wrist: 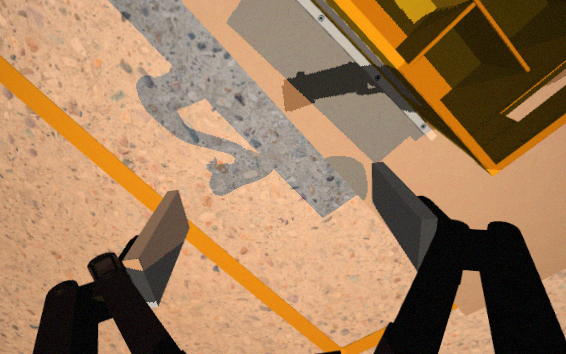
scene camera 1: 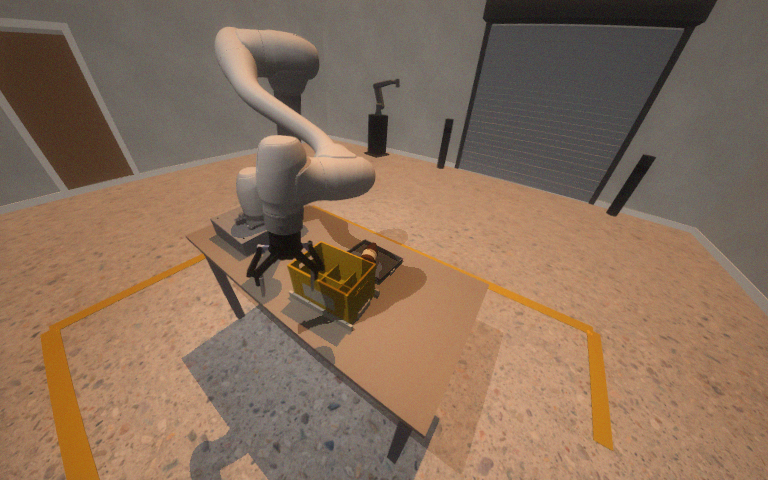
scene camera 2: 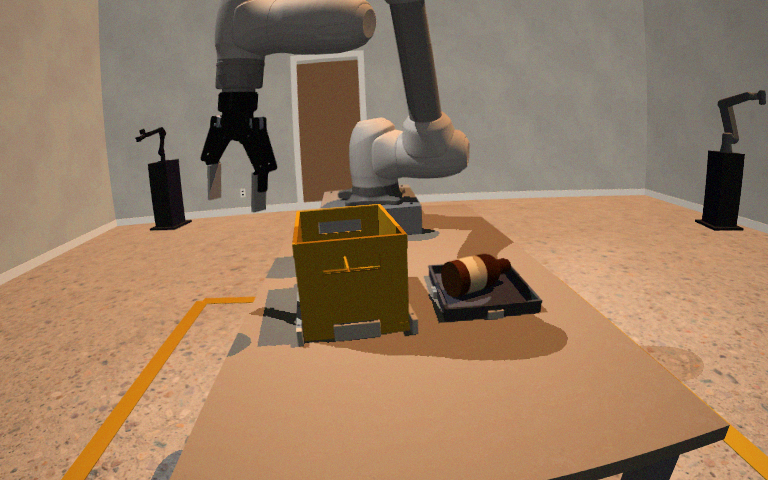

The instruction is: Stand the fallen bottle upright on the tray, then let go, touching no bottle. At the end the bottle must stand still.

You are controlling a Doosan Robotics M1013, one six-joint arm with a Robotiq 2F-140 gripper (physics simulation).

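Where they show: gripper, between the fingertips: [wrist: 277,196] [scene camera 1: 288,290] [scene camera 2: 235,204]; arm's base, origin of its link: [scene camera 1: 260,217] [scene camera 2: 376,198].
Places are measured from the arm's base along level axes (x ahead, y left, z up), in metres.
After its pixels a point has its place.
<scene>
A brown bottle [scene camera 1: 369,252] @[x 0.606, y 0.279, z -0.018 m] [scene camera 2: 474,275] @[x 0.634, y 0.293, z -0.043 m] with a cream label lies on its side in the dark tray [scene camera 1: 390,273] @[x 0.721, y 0.313, z -0.091 m] [scene camera 2: 481,311] @[x 0.718, y 0.303, z -0.083 m]. In the scene camera 2 view its neck points to the back right and rests near the tray's far rim. My gripper [scene camera 1: 287,287] @[x 0.730, y -0.150, z 0.130 m] [scene camera 2: 235,202] @[x 0.730, y -0.150, z 0.130 m] [wrist: 277,196] @[x 0.730, y -0.150, z 0.130 m] is open and empty. It hangs in the air on the other side of the yellow crate from the tray, higher than the crate, over the table's edge. The bottle and the tray do not show in the wrist view.
A yellow crate [scene camera 1: 333,305] @[x 0.757, y -0.022, z -0.016 m] [scene camera 2: 353,294] @[x 0.792, y 0.084, z -0.018 m] [wrist: 450,107] @[x 0.805, y 0.021, z -0.053 m] with inner dividers stands between grey holding strips on the table [scene camera 1: 419,339] @[x 1.028, y 0.155, z -0.097 m] [scene camera 2: 430,407] @[x 0.993, y 0.221, z -0.097 m] [wrist: 515,200] @[x 1.007, y 0.076, z -0.097 m], beside the tray. The arm's base [scene camera 1: 237,234] @[x 0.085, y -0.150, z -0.009 m] [scene camera 2: 408,217] @[x 0.112, y 0.116, z -0.042 m] stands at the table's far end.
</scene>
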